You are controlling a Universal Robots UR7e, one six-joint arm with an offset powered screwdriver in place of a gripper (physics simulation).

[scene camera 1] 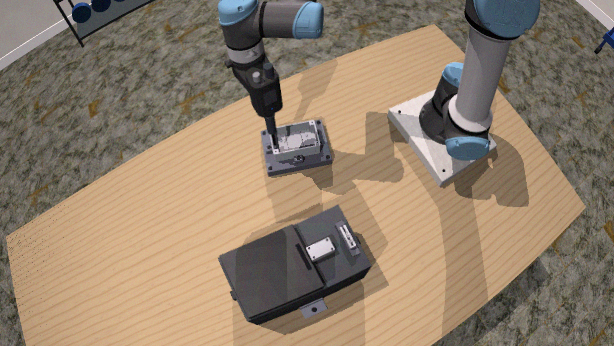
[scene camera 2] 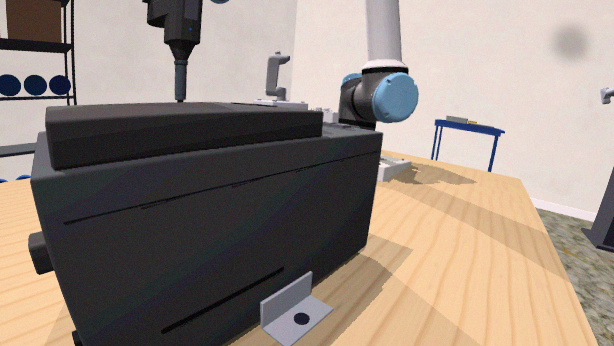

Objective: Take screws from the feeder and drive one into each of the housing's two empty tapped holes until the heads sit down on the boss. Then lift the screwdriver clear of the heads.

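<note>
The screwdriver [scene camera 1: 275, 145] [scene camera 2: 180, 96] points down, its tip at the front left corner of the light grey housing [scene camera 1: 296, 152] in scene camera 1. Whether it touches the boss, and whether a screw is on the bit, cannot be made out. In scene camera 2 its lower end is hidden behind the feeder. The housing sits open side up on a dark grey fixture plate [scene camera 1: 284, 167]. The black screw feeder [scene camera 1: 270, 272] [scene camera 2: 215, 215] stands on the table, with a narrow light rail [scene camera 1: 348, 237] on its top right. The screws there are too small to tell apart.
A white block [scene camera 1: 320, 248] sits on the feeder beside the rail. A metal bracket [scene camera 1: 314, 309] [scene camera 2: 297, 315] is at the feeder's base. The arm's white base plate [scene camera 1: 417, 145] stands right of the housing on the wooden table [scene camera 1: 150, 200] [scene camera 2: 450, 225].
</note>
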